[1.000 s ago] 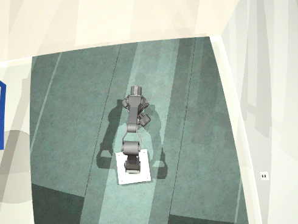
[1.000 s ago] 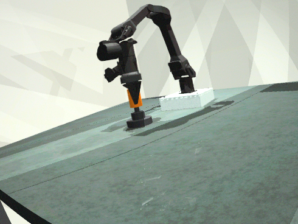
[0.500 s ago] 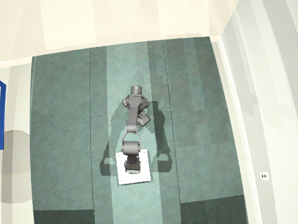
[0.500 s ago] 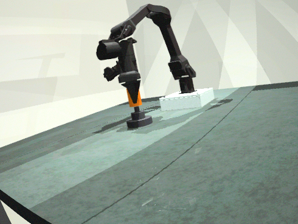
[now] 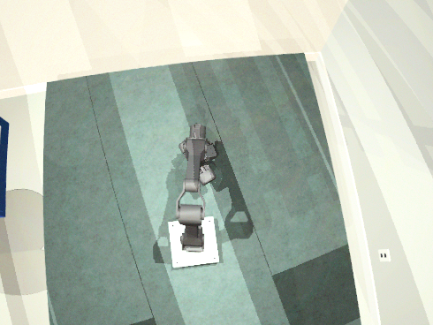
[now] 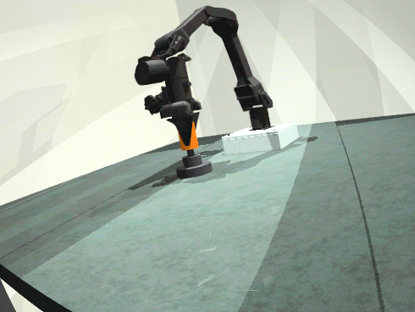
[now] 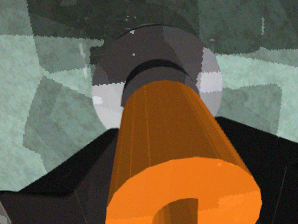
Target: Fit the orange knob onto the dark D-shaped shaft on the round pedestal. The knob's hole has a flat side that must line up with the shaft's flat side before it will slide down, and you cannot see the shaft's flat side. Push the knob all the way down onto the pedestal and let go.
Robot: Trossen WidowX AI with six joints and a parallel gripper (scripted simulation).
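Right now my gripper tip is 2 cm below the orange knob. The rest, counted from my gripper tip: dark pedestal (4 cm below).
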